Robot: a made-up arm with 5 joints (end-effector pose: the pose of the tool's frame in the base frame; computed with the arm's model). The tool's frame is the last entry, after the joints. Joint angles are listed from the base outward.
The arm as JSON. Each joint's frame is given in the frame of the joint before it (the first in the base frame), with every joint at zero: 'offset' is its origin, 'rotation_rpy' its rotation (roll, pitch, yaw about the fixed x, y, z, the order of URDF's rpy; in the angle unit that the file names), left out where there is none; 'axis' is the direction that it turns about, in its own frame. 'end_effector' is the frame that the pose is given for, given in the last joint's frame.
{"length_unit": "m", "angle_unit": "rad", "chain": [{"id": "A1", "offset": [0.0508, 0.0, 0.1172], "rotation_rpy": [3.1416, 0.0, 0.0], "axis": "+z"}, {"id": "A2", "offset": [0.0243, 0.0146, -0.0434], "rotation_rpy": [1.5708, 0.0, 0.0], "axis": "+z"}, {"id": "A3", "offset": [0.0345, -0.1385, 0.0], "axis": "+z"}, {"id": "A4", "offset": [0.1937, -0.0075, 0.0], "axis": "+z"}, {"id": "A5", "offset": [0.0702, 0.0, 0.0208], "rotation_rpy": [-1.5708, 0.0, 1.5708], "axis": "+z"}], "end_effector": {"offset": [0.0, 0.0, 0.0], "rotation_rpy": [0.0, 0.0, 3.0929]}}
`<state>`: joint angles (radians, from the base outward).
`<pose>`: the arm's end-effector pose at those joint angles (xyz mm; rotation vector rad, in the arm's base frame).
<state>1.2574 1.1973 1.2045 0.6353 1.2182</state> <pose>43.8 41.9 35.6 1.3741 0.5130 -0.0715</pose>
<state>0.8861 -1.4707 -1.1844 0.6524 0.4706</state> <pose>-143.1 247.3 356.5 1.6535 2.1571 -0.1371</pose>
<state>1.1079 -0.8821 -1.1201 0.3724 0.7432</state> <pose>-11.8 139.4 518.2 2.4179 1.9140 -0.0187</pose>
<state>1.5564 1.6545 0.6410 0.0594 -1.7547</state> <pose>56.8 13.0 -85.1 0.1391 -1.1205 2.7146</pose>
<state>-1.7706 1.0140 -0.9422 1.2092 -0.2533</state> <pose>-29.5 365.2 130.8 0.2731 -0.1617 1.4575</pose>
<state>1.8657 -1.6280 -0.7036 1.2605 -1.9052</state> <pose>121.1 209.9 383.9 -0.1276 2.8915 0.6966</pose>
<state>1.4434 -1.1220 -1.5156 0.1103 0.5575</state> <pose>16.8 314.3 379.2 1.8510 1.2520 -0.5218</pose>
